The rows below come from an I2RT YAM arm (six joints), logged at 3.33 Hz.
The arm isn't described. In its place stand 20 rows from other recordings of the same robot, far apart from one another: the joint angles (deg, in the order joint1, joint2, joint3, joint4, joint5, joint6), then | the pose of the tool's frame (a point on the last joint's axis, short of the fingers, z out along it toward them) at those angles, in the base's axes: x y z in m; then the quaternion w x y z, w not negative.
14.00 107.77 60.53 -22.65 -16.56 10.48 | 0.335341 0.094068 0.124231 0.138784 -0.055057 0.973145 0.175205
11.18 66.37 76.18 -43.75 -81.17 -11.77 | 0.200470 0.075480 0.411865 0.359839 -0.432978 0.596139 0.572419
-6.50 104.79 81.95 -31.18 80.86 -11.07 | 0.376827 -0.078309 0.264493 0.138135 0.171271 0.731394 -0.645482
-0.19 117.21 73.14 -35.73 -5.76 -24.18 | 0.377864 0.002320 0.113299 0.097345 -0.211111 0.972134 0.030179
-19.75 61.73 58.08 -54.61 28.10 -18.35 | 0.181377 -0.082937 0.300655 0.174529 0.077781 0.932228 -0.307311
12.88 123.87 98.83 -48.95 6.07 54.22 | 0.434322 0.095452 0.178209 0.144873 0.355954 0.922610 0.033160
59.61 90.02 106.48 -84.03 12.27 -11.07 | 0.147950 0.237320 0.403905 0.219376 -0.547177 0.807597 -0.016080
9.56 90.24 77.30 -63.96 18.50 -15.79 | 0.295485 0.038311 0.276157 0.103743 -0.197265 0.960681 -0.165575
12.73 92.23 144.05 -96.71 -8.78 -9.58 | 0.205496 0.051995 0.529921 0.380357 -0.206948 0.897726 0.081175
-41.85 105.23 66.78 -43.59 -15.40 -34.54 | 0.254755 -0.215486 0.155592 0.136706 0.053741 0.987175 0.062516
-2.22 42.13 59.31 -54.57 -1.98 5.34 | 0.127570 -0.003714 0.353746 0.442497 0.051450 0.894869 0.027545
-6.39 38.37 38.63 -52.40 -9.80 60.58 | 0.124589 -0.007855 0.252367 0.250953 0.496861 0.801327 0.219149
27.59 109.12 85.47 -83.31 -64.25 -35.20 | 0.276619 0.180731 0.234042 0.089708 0.369415 -0.755849 -0.533083
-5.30 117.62 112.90 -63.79 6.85 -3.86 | 0.429318 -0.044091 0.285309 0.180824 0.023461 0.980494 -0.073368
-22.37 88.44 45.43 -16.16 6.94 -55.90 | 0.265548 -0.113940 0.160269 0.168973 -0.262156 0.925999 -0.212716
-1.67 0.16 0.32 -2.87 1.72 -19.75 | 0.110214 -0.004282 0.169741 0.676070 -0.103456 0.716189 -0.138921
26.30 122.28 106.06 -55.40 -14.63 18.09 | 0.396919 0.206200 0.222963 0.099191 -0.090373 0.975162 0.176217
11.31 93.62 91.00 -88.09 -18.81 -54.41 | 0.275077 0.066722 0.318022 0.054337 -0.534434 0.829241 0.154231
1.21 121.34 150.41 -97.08 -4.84 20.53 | 0.383136 0.011097 0.408955 0.179318 0.156635 0.968213 0.076640
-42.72 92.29 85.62 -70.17 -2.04 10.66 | 0.225529 -0.206533 0.301728 0.115001 0.444311 0.888340 -0.014642
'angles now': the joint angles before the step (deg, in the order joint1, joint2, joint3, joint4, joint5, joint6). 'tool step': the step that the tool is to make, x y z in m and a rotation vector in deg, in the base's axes. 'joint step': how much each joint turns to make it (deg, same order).
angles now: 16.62, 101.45, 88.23, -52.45, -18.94, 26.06
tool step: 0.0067, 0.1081, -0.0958, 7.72, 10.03, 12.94
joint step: 13.22, 16.18, 0.00, 11.95, -10.12, 4.79
